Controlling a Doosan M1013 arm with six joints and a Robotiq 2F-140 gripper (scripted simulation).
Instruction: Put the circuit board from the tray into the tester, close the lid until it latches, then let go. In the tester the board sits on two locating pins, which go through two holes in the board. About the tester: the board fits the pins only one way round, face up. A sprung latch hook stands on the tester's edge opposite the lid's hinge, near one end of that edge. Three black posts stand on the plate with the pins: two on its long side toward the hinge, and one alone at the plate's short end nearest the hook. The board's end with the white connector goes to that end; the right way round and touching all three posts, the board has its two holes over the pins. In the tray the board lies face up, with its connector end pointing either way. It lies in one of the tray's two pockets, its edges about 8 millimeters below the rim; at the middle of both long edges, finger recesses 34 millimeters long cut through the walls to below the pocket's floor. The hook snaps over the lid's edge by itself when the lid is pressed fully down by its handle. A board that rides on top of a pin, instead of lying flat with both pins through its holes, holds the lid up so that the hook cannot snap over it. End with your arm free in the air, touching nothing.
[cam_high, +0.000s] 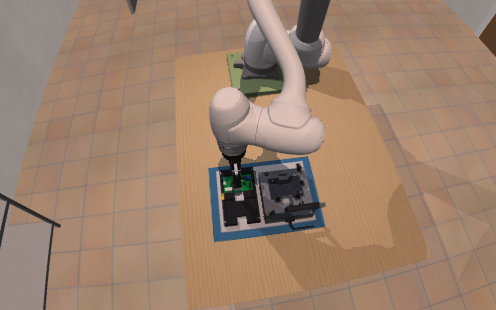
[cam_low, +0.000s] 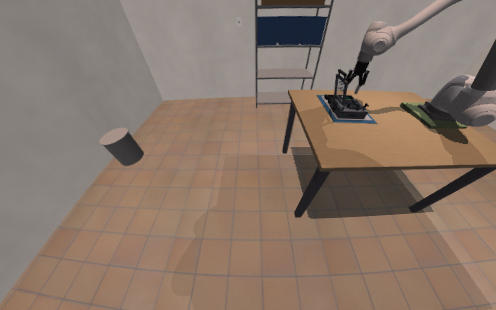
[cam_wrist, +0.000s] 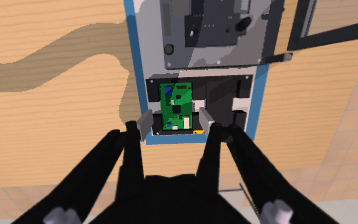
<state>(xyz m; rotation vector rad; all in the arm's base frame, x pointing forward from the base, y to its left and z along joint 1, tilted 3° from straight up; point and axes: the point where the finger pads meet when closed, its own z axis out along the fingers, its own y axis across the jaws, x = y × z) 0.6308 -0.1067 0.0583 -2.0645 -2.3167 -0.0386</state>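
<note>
Now: the green circuit board 70 mm below my hand. Also, from my hand: tester lid (160 mm ahead, 190 mm to the left, 90 mm above); pin plate (40 mm ahead, 180 mm to the left, 20 mm below).
</note>
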